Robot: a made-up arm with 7 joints. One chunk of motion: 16 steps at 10 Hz.
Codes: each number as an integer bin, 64 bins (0 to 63) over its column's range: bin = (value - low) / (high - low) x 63, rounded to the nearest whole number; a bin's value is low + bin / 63 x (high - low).
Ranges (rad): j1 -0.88..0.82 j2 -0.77..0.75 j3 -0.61..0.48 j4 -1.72..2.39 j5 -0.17..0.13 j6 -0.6..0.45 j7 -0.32..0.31
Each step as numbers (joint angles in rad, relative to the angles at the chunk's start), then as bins.
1 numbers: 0.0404 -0.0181 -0.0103 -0.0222 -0.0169 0.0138 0.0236
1 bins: 34 31 35 26 32 37 34
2 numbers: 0.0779 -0.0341 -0.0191 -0.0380 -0.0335 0.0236 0.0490
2 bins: 35 31 34 26 29 37 37
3 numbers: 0.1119 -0.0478 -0.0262 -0.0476 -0.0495 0.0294 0.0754
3 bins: 37 30 34 26 25 38 40
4 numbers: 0.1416 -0.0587 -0.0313 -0.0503 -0.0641 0.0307 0.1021
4 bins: 38 29 33 26 22 38 42
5 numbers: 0.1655 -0.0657 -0.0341 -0.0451 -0.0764 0.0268 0.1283
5 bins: 39 29 33 26 20 38 45
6 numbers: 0.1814 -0.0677 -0.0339 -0.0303 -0.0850 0.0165 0.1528
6 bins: 39 29 33 26 18 37 47
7 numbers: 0.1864 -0.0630 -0.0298 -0.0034 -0.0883 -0.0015 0.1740
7 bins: 40 29 34 26 17 36 49
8 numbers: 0.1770 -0.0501 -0.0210 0.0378 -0.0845 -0.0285 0.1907
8 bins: 39 30 34 27 18 34 51
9 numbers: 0.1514 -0.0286 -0.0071 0.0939 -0.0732 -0.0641 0.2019
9 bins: 38 31 35 28 20 32 52
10 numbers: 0.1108 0.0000 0.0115 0.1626 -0.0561 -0.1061 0.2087
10 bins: 37 32 36 29 24 30 53
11 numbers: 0.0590 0.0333 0.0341 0.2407 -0.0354 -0.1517 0.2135
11 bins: 35 33 37 30 28 27 53
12 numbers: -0.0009 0.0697 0.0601 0.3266 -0.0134 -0.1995 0.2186
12 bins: 33 35 39 31 33 24 54
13 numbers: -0.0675 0.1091 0.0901 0.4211 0.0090 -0.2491 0.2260
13 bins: 30 36 40 33 38 21 55
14 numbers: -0.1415 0.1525 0.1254 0.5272 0.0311 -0.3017 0.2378
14 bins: 27 38 43 34 42 18 56
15 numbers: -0.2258 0.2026 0.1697 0.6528 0.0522 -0.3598 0.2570
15 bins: 24 40 45 36 47 14 58
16 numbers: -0.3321 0.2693 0.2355 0.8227 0.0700 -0.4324 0.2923
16 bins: 20 43 49 39 50 10 61
